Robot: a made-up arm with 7 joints. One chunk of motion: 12 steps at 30 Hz.
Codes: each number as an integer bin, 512 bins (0 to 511) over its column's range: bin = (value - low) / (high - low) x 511, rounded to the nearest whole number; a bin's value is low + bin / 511 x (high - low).
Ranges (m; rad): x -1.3..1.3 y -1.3..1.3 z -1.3..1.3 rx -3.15..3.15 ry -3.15..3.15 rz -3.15..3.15
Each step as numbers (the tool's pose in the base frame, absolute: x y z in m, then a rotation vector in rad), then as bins.
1 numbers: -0.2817 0.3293 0.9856 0.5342 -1.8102 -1.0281
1 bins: 200 320 449 299 109 172
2 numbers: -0.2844 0.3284 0.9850 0.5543 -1.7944 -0.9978
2 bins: 200 320 449 300 110 175
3 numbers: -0.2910 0.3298 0.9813 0.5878 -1.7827 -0.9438
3 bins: 198 320 448 303 111 179
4 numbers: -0.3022 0.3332 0.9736 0.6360 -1.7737 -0.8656
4 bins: 196 321 447 307 112 185
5 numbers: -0.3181 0.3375 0.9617 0.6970 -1.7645 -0.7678
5 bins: 193 322 445 312 112 193
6 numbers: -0.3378 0.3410 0.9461 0.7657 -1.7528 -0.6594
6 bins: 189 323 441 318 113 202
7 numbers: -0.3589 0.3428 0.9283 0.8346 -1.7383 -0.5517
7 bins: 185 323 438 323 115 211
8 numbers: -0.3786 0.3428 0.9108 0.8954 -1.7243 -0.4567
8 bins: 181 323 435 328 116 218
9 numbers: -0.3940 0.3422 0.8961 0.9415 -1.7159 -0.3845
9 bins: 178 323 432 332 116 224
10 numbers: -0.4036 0.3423 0.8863 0.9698 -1.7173 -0.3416
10 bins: 176 323 430 334 116 228
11 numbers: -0.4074 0.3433 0.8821 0.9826 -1.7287 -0.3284
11 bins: 175 323 429 335 115 229
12 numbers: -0.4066 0.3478 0.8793 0.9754 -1.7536 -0.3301
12 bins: 176 324 428 335 113 229
